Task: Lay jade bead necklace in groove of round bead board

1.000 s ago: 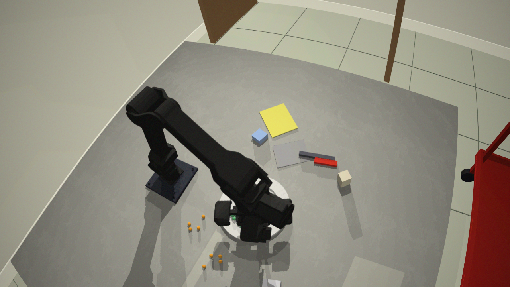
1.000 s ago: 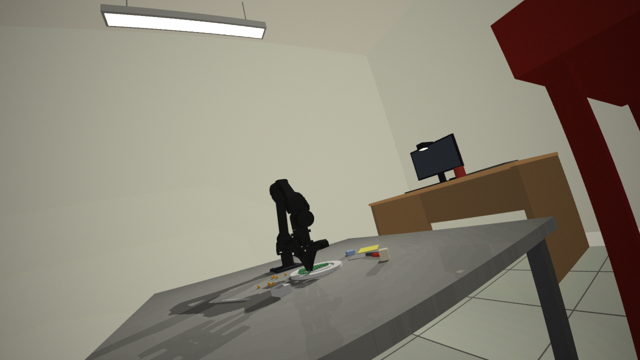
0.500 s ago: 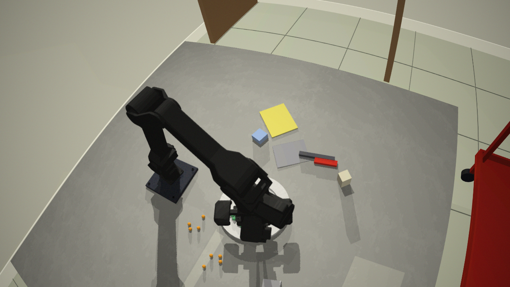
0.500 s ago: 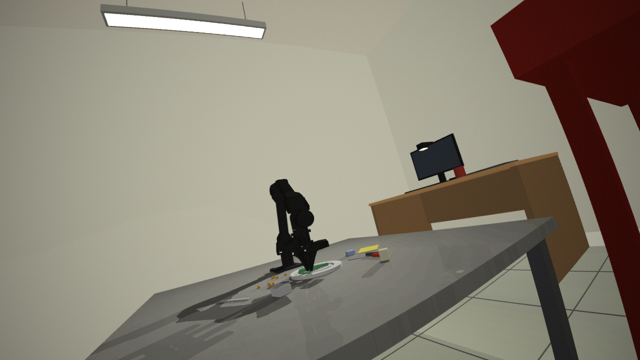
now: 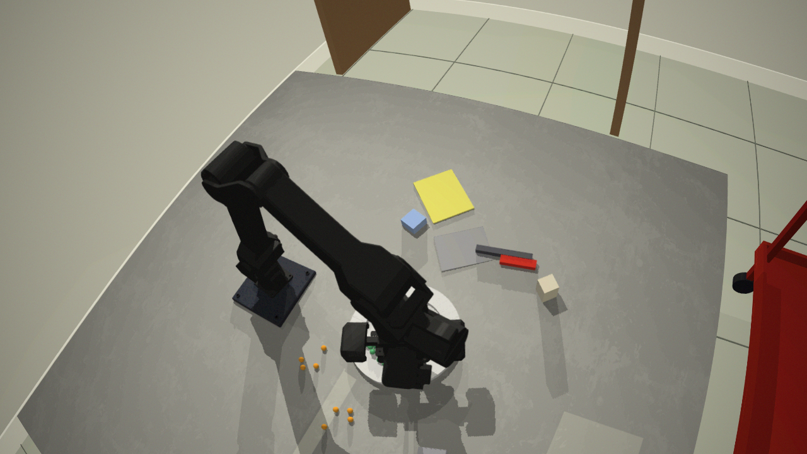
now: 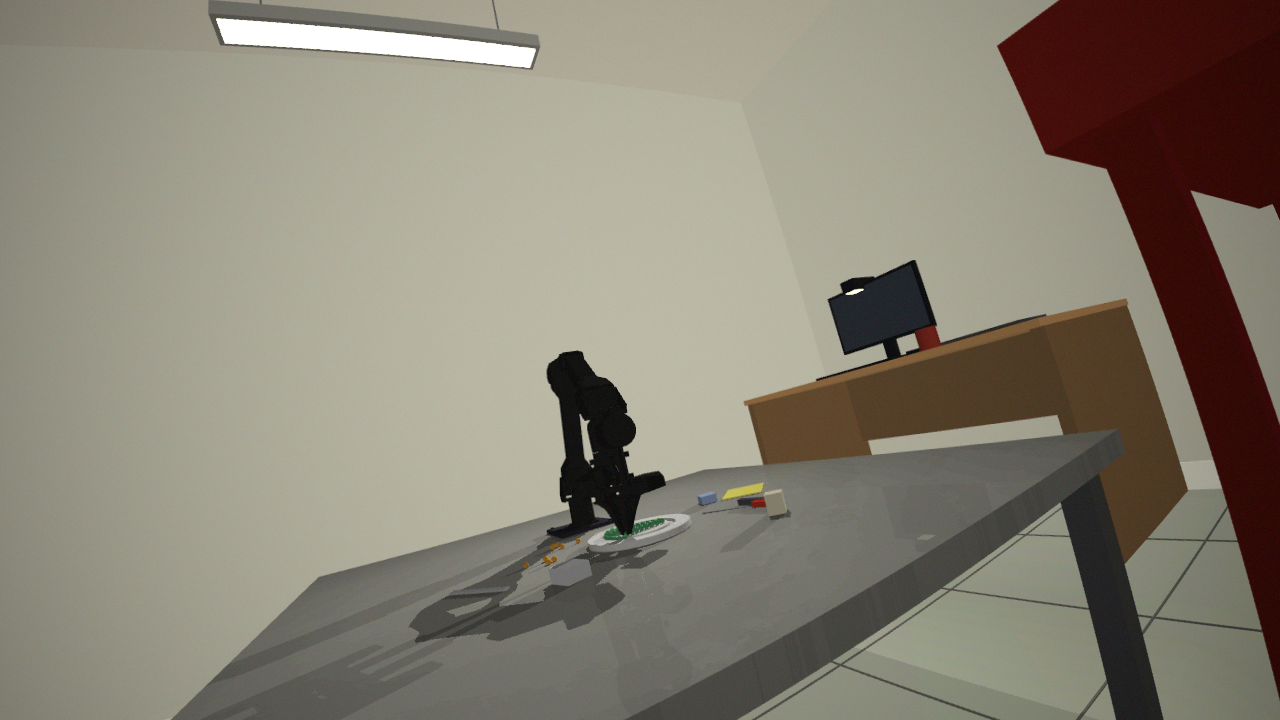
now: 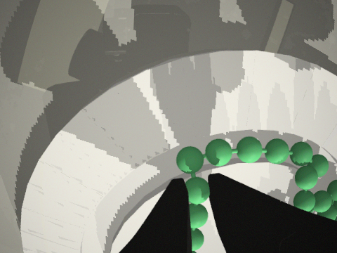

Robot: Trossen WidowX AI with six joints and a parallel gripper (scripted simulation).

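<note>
Right now the inner disc is 4 cm behind my gripper tip, 3 cm to the left of it and 1 cm below it. Also, from my gripper tip: grey rod (4 cm ahead, 26 cm to the right, 1 cm below); grey sheet (6 cm behind, 24 cm to the left, 2 cm below); bead board (4 cm behind, 3 cm to the left, 1 cm below).
</note>
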